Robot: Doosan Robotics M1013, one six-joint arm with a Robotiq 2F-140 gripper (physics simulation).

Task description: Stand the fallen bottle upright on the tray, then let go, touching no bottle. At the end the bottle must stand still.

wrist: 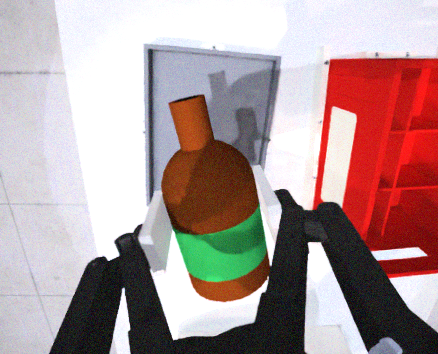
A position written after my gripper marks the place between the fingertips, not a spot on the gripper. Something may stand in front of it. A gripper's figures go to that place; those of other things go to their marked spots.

My gripper (211,193) is 0.23 m from the lens. A brown bottle (208,187) is 0.18 m from the lens.
